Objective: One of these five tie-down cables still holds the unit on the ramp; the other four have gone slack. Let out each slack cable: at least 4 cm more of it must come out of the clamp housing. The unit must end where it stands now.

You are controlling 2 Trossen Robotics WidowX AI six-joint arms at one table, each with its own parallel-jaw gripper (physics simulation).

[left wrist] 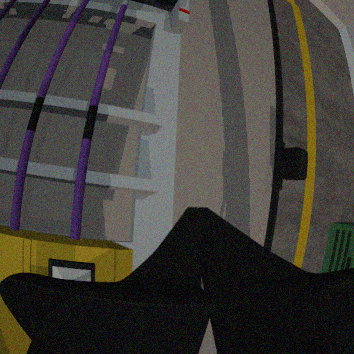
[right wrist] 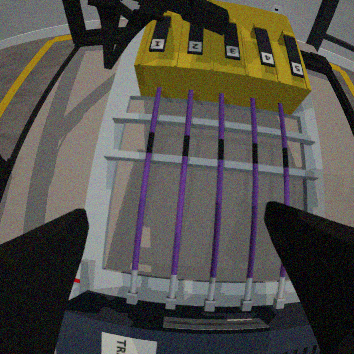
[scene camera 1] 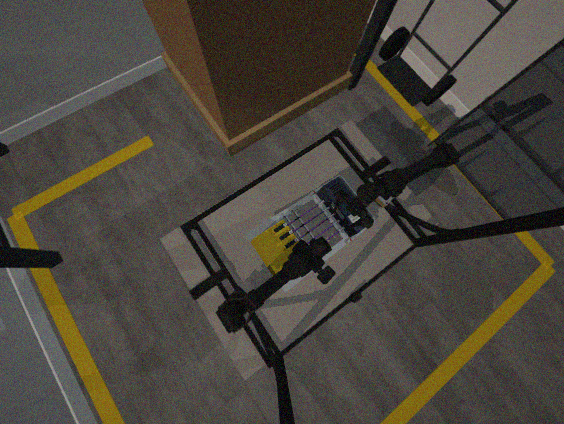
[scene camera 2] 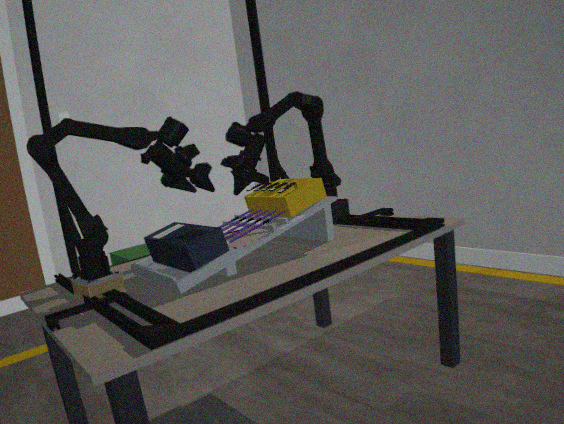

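The yellow clamp housing (scene camera 1: 265, 245) (scene camera 2: 305, 197) (left wrist: 20, 250) (right wrist: 200, 77) sits high on the grey ramp (scene camera 2: 205, 277) (left wrist: 165, 125) (right wrist: 100, 190). Black levers numbered 1 to 5 lie along its top; my left arm partly covers lever 3 in the right wrist view. Five purple cables, including cable 1 (left wrist: 80, 195) (right wrist: 143, 200) and cable 5 (right wrist: 283, 125), run to the dark blue unit (scene camera 2: 185, 245) (right wrist: 210, 342). Each has a black band. Slackness cannot be told. My left gripper (left wrist: 195, 216) (right wrist: 107, 67) is shut and empty beside the housing, on lever 1's side. My right gripper (scene camera 2: 204, 190) (right wrist: 177, 216) is open and empty above the cables.
Two crossbars, one (right wrist: 205, 162) nearer the unit, span the ramp under the cables. A black rail frame (scene camera 1: 320, 325) (scene camera 2: 290, 280) runs round the table. A green object (scene camera 2: 127, 254) lies behind the unit in scene camera 2. A red mark (left wrist: 184, 11) (right wrist: 76, 280) shows at the ramp's side.
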